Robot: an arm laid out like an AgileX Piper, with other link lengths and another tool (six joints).
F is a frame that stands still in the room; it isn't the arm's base.
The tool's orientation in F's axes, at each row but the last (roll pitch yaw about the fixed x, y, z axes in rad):
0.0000, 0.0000, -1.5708
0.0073, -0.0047, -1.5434
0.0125, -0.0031, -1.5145
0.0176, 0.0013, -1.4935
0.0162, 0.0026, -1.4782
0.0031, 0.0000, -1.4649
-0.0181, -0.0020, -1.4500
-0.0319, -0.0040, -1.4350
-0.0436, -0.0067, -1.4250
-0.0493, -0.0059, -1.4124
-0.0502, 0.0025, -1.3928
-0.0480, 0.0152, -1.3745
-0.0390, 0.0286, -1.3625
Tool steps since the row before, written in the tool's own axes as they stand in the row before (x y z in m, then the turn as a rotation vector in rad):
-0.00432, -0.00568, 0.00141, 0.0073, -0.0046, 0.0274
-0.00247, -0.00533, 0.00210, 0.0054, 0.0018, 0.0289
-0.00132, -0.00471, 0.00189, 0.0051, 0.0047, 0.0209
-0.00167, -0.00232, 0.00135, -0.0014, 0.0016, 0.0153
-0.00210, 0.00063, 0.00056, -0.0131, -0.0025, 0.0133
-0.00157, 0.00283, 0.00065, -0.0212, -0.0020, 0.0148
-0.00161, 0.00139, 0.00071, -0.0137, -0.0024, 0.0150
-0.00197, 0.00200, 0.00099, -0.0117, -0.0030, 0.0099
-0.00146, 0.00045, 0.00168, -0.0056, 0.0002, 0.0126
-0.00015, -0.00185, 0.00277, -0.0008, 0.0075, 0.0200
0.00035, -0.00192, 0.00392, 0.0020, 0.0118, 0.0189
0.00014, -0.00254, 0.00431, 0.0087, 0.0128, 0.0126
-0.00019, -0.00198, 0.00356, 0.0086, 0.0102, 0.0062
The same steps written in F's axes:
-0.00568, 0.00432, 0.00141, -0.0046, -0.0073, 0.0274
-0.00541, 0.00233, 0.00205, 0.0017, -0.0052, 0.0289
-0.00480, 0.00106, 0.00183, 0.0047, -0.0048, 0.0210
-0.00247, 0.00148, 0.00131, 0.0012, 0.0015, 0.0153
0.00042, 0.00215, 0.00058, -0.0039, 0.0128, 0.0133
0.00265, 0.00186, 0.00066, -0.0043, 0.0209, 0.0148
0.00120, 0.00177, 0.00068, -0.0038, 0.0134, 0.0150
0.00174, 0.00223, 0.00092, -0.0042, 0.0113, 0.0099
0.00030, 0.00153, 0.00165, -0.0001, 0.0057, 0.0125
-0.00172, -0.00011, 0.00286, 0.0082, 0.0022, 0.0196
-0.00163, -0.00066, 0.00401, 0.0129, 0.0002, 0.0183
-0.00225, -0.00066, 0.00442, 0.0149, -0.0061, 0.0118
-0.00182, -0.00030, 0.00364, 0.0120, -0.0064, 0.0055

